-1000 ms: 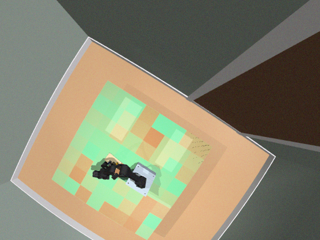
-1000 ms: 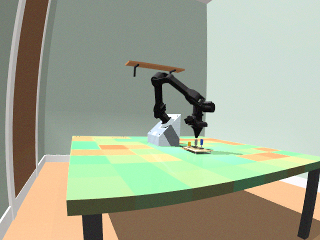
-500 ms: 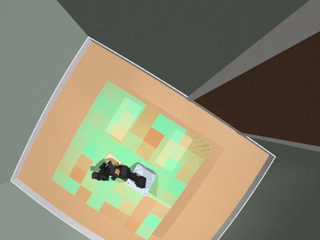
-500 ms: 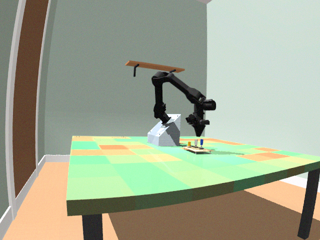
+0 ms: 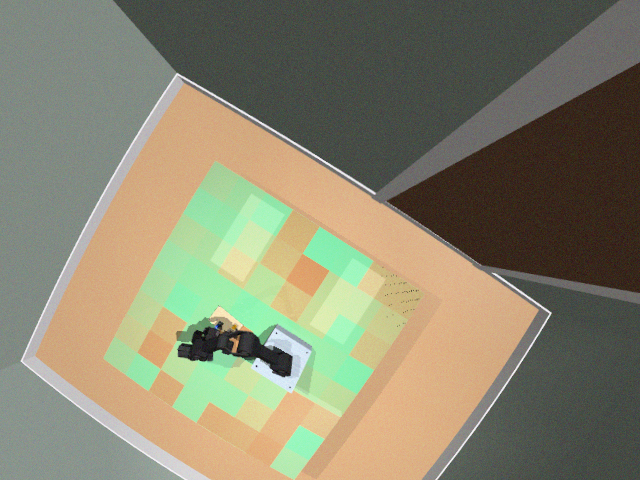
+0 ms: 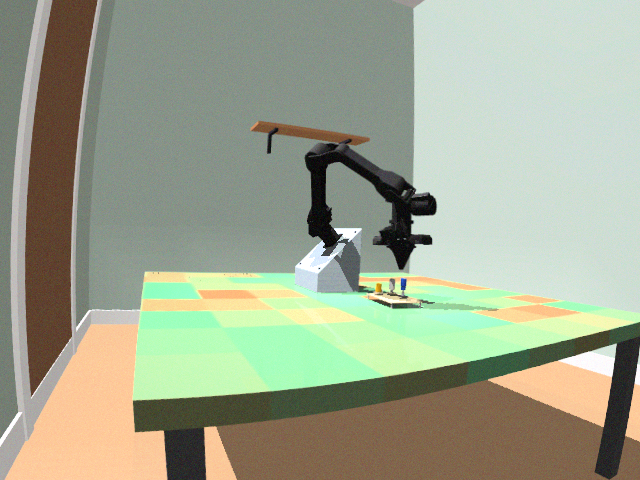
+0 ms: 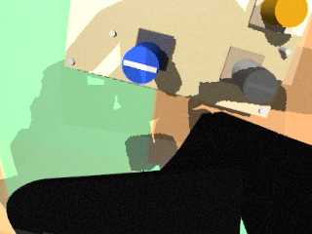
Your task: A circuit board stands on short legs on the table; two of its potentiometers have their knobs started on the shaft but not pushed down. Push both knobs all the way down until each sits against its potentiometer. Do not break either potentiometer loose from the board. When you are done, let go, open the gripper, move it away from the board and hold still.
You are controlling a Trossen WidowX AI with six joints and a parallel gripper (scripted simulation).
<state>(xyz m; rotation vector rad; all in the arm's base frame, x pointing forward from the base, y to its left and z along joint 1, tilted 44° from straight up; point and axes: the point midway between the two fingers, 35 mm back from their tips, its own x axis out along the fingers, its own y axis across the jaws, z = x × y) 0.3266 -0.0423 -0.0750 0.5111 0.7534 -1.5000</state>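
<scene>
Now: the blue knob 30 mm ahead of my gripper tip, 20 mm to the right of it and 40 mm below it. Round my gripper tip: white knob 30 mm behind, 10 mm to the right, 40 mm below.
</scene>
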